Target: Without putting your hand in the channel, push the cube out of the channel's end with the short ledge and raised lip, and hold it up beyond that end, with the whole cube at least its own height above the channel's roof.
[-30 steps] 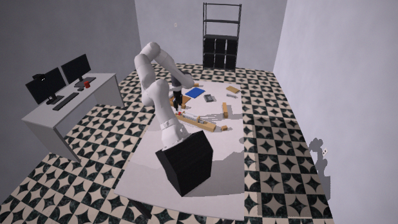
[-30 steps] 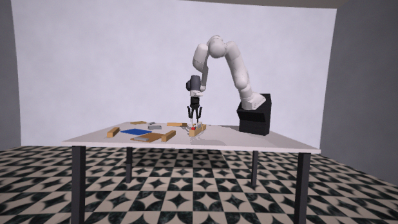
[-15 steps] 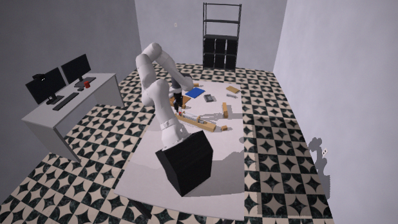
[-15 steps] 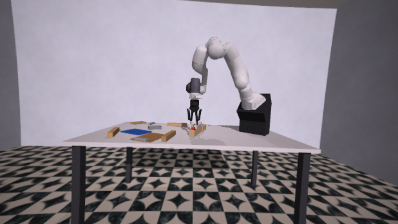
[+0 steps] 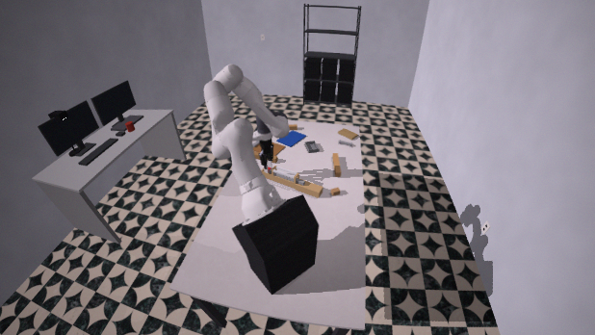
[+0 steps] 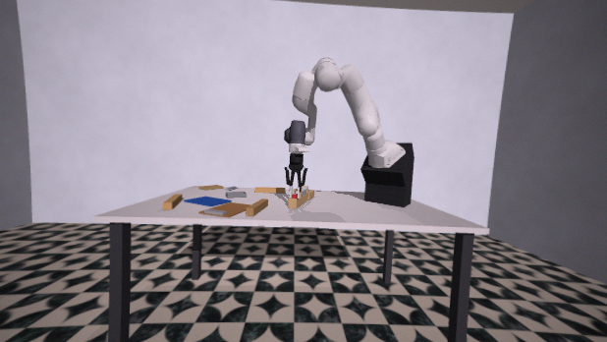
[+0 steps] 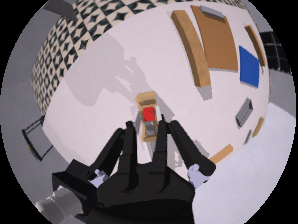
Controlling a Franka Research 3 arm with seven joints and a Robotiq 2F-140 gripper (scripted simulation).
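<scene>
The red cube is 30 mm below my hand. From my hand the other things lie so: grey rod (70 mm behind, 200 mm to the right, 30 mm below); then small wooden block (100 mm behind, 440 mm to the right, 70 mm below); then wooden channel (40 mm behind, 120 mm to the right, 30 mm below).
</scene>
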